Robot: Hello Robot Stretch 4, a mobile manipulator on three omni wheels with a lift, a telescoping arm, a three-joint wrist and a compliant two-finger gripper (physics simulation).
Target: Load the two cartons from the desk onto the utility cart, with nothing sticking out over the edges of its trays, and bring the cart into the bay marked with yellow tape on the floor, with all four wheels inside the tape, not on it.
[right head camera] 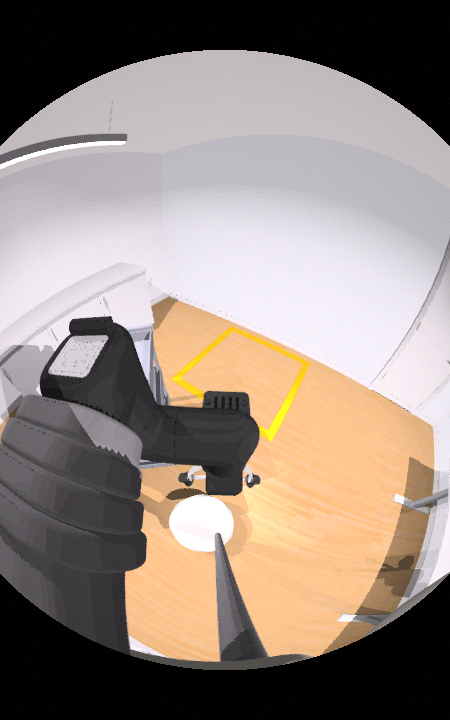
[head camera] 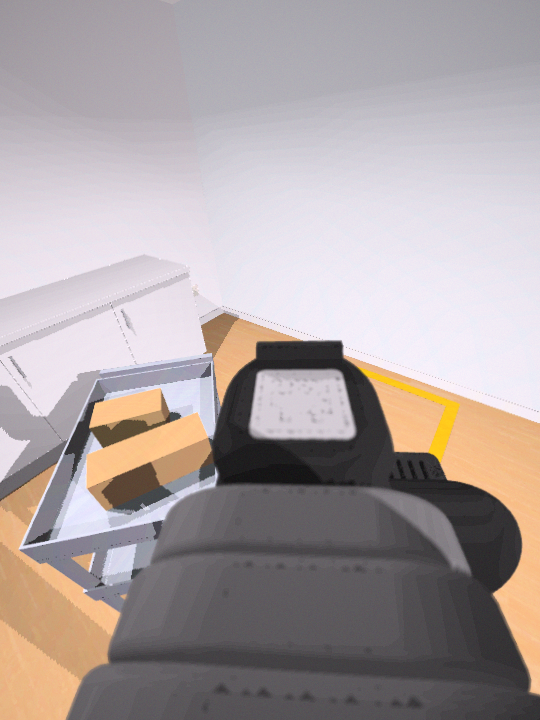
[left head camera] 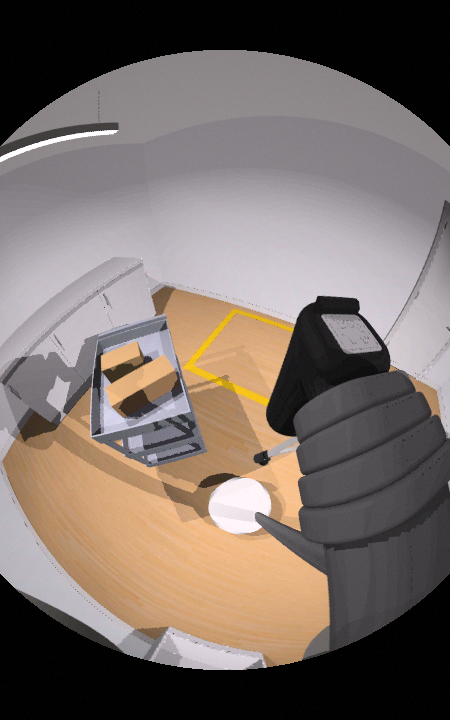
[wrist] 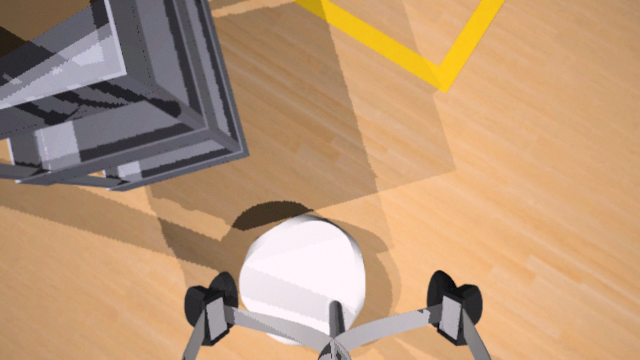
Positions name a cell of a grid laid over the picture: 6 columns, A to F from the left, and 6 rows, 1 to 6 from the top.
Note:
I see my gripper (right head camera: C5), a yellow floor tape (right head camera: D4) and a white cabinet (head camera: B3).
My gripper is seen too in the wrist view (wrist: D5). The yellow floor tape also shows in the head camera view (head camera: E4) and in the left head camera view (left head camera: C4). The white cabinet is seen too in the left head camera view (left head camera: A3).

